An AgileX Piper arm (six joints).
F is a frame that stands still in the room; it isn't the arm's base.
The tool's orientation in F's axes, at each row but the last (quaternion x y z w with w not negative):
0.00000, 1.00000, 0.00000, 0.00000
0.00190, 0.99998, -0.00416, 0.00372
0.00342, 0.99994, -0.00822, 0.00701
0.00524, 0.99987, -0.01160, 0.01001
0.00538, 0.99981, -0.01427, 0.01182
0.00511, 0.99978, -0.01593, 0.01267
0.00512, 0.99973, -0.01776, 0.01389
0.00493, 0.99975, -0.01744, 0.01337
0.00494, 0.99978, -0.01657, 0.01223
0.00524, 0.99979, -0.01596, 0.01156
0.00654, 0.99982, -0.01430, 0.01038
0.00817, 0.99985, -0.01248, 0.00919
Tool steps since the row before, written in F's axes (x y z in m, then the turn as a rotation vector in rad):
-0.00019, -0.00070, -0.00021, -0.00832, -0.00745, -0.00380
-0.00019, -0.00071, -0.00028, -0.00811, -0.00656, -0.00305
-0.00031, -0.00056, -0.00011, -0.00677, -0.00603, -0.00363
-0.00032, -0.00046, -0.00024, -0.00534, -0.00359, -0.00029
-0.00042, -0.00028, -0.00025, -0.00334, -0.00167, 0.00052
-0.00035, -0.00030, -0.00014, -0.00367, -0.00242, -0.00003
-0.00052, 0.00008, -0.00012, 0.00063, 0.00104, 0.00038
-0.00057, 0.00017, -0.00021, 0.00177, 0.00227, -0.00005
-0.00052, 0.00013, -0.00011, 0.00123, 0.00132, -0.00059
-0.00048, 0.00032, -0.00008, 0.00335, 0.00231, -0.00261
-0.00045, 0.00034, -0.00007, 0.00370, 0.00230, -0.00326
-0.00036, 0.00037, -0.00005, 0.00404, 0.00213, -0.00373
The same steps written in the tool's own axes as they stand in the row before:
0.00019, -0.00070, 0.00021, 0.00832, -0.00745, 0.00380
0.00019, -0.00071, 0.00028, 0.00811, -0.00657, 0.00304
0.00031, -0.00056, 0.00011, 0.00678, -0.00602, 0.00363
0.00032, -0.00046, 0.00024, 0.00531, -0.00364, 0.00027
0.00042, -0.00028, 0.00025, 0.00331, -0.00172, -0.00055
0.00035, -0.00030, 0.00014, 0.00365, -0.00246, 0.00001
0.00052, 0.00008, 0.00010, -0.00063, 0.00103, -0.00040
0.00058, 0.00017, 0.00019, -0.00175, 0.00229, 0.00002
0.00052, 0.00013, 0.00009, -0.00120, 0.00135, 0.00058
0.00048, 0.00032, 0.00006, -0.00326, 0.00243, 0.00261
0.00046, 0.00034, 0.00005, -0.00360, 0.00244, 0.00327
0.00037, 0.00037, 0.00003, -0.00394, 0.00229, 0.00375

